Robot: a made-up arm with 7 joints. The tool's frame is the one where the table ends. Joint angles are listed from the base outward.
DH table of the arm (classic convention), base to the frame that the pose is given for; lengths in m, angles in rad. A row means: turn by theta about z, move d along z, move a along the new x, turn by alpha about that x. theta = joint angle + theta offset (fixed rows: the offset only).
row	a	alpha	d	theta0
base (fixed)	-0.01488	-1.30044	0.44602	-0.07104
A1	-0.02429	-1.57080	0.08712	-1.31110
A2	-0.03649	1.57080	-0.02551	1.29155
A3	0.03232	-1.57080	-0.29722	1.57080
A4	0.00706	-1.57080	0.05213	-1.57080
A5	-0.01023	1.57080	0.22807	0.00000
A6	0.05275	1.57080	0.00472	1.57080
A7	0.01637	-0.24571	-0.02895	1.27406
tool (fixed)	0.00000	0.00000	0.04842	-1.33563
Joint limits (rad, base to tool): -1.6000..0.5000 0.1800..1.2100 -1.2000..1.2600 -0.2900..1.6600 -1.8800..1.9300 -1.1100..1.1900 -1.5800..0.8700
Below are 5 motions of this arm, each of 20 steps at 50 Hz.
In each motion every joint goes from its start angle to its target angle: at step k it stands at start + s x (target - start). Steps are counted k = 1, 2, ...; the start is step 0. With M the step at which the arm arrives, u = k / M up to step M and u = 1 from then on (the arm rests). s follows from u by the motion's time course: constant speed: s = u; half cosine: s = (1 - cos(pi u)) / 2; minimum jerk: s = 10 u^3 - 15 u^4 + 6 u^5.
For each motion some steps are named. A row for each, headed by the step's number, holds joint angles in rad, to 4 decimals.
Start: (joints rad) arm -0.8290 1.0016 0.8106 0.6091 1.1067 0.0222 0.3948
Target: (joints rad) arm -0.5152 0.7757 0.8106 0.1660 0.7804 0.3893 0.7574
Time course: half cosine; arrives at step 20
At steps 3, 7, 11, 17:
3: -0.8119 0.9893 0.8106 0.5850 1.0889 0.0422 0.4146
7: -0.7433 0.9399 0.8106 0.4881 1.0176 0.1224 0.4938
11: -0.6476 0.8710 0.8106 0.3529 0.9180 0.2345 0.6045
17: -0.5323 0.7880 0.8106 0.1901 0.7982 0.3693 0.7376

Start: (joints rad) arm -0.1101 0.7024 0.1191 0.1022 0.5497 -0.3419 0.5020
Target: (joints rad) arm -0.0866 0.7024 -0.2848 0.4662 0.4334 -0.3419 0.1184
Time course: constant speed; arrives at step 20
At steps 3, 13, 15, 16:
3: -0.1066 0.7024 0.0585 0.1568 0.5323 -0.3419 0.4445
13: -0.0948 0.7024 -0.1434 0.3388 0.4741 -0.3419 0.2527
15: -0.0925 0.7024 -0.1838 0.3752 0.4625 -0.3419 0.2143
16: -0.0913 0.7024 -0.2040 0.3934 0.4567 -0.3419 0.1951

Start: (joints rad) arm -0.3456 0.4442 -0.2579 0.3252 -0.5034 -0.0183 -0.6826
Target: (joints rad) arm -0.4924 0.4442 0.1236 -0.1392 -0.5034 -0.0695 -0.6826
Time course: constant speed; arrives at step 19
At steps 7, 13, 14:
7: -0.3997 0.4442 -0.1173 0.1541 -0.5034 -0.0372 -0.6826
13: -0.4460 0.4442 0.0031 0.0075 -0.5034 -0.0533 -0.6826
14: -0.4538 0.4442 0.0232 -0.0170 -0.5034 -0.0560 -0.6826

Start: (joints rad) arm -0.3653 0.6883 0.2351 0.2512 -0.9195 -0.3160 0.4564
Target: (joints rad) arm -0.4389 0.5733 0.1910 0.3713 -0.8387 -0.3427 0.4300
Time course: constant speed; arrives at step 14
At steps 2, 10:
2: -0.3758 0.6719 0.2288 0.2684 -0.9080 -0.3198 0.4526
10: -0.4179 0.6062 0.2036 0.3370 -0.8618 -0.3351 0.4375

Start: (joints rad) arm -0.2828 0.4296 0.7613 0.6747 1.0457 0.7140 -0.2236
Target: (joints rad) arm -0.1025 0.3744 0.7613 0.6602 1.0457 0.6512 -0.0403
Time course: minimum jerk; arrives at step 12
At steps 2, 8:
2: -0.2764 0.4276 0.7613 0.6742 1.0457 0.7118 -0.2171
8: -0.1403 0.3860 0.7613 0.6632 1.0457 0.6644 -0.0788

